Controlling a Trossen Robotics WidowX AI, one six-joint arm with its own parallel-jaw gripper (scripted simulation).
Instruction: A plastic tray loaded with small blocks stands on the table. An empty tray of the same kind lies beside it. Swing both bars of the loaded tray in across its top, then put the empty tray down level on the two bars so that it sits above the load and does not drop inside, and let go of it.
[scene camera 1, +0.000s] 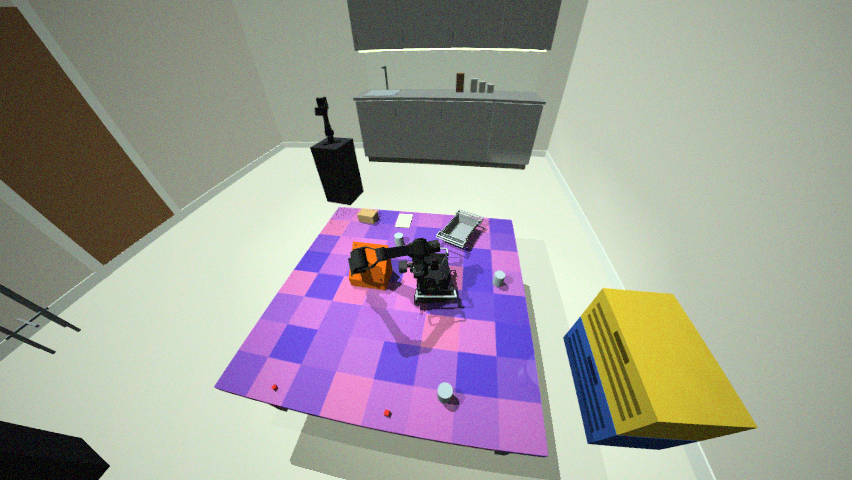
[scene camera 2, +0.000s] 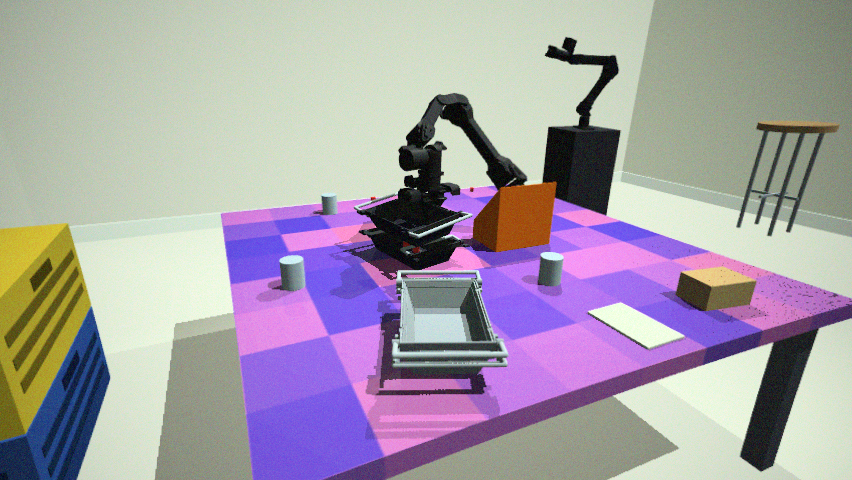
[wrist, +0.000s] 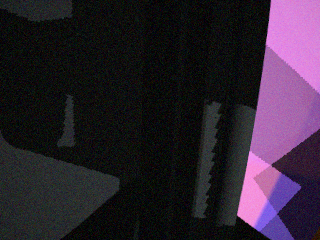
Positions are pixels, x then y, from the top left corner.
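A black tray is visible in the wrist view, in scene camera 1 and in scene camera 2 (404, 220). On the black tray (wrist: 100, 100) and (scene camera 1: 425, 282) are the same spot.
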